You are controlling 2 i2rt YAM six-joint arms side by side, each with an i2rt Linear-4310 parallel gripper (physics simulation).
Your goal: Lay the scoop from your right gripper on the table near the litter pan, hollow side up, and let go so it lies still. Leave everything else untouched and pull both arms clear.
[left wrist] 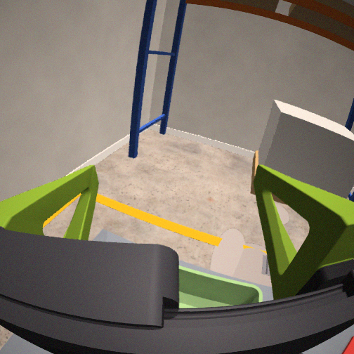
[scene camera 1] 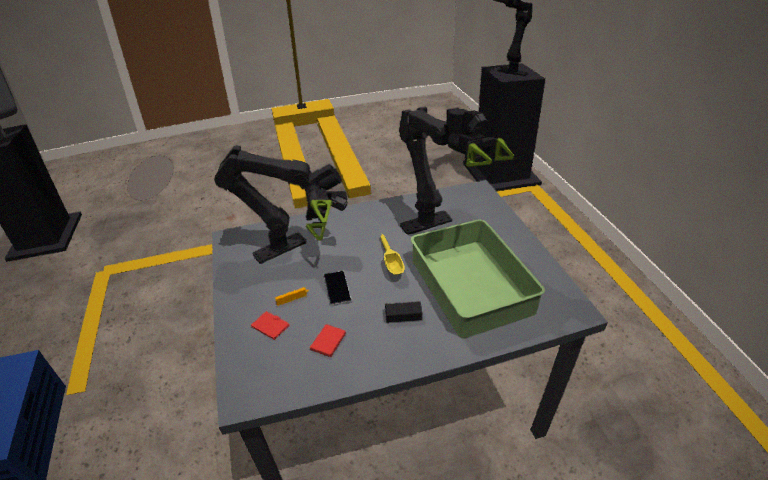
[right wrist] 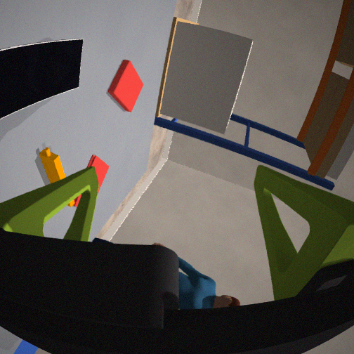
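Pixels of known places: left gripper, fingertip midpoint: (scene camera 1: 502, 159); right gripper, fingertip midpoint: (scene camera 1: 322, 231); left arm's base, origin of the base link: (scene camera 1: 426, 223); right arm's base, origin of the base link: (scene camera 1: 279, 248).
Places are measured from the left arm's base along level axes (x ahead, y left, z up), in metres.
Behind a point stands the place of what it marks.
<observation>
The yellow scoop (scene camera 1: 393, 262) @[x 0.161, y -0.217, z 0.006 m] lies on the table (scene camera 1: 362, 362) @[x 0.514, y -0.482, z 0.000 m] in scene camera 1, its hollow side up, just left of the green litter pan (scene camera 1: 481, 277) @[x 0.363, y 0.021, z 0.002 m] (left wrist: 220, 290) and apart from it. Its handle points toward the back. My right gripper (scene camera 1: 319, 219) @[x 0.123, y -0.449, z 0.196 m] (right wrist: 175, 174) is open and empty, raised above the table near its own arm's base, to the left of the scoop. My left gripper (scene camera 1: 491, 152) @[x 0.373, y 0.036, z 0.460 m] (left wrist: 175, 173) is open and empty, high up behind the litter pan. The scoop does not show in either wrist view.
A black phone (scene camera 1: 338, 286) @[x 0.192, y -0.436, z 0.008 m] (right wrist: 40, 75), an orange stick (scene camera 1: 291, 296) @[x 0.181, y -0.597, z 0.020 m] (right wrist: 52, 166) and two red squares, one at the left (scene camera 1: 270, 324) @[x 0.262, y -0.691, z 0.009 m] and one nearer the middle (scene camera 1: 327, 340) @[x 0.405, y -0.549, z 0.015 m], lie on the table left of the scoop. A black block (scene camera 1: 403, 311) @[x 0.413, y -0.302, z 0.035 m] lies in front of the scoop.
</observation>
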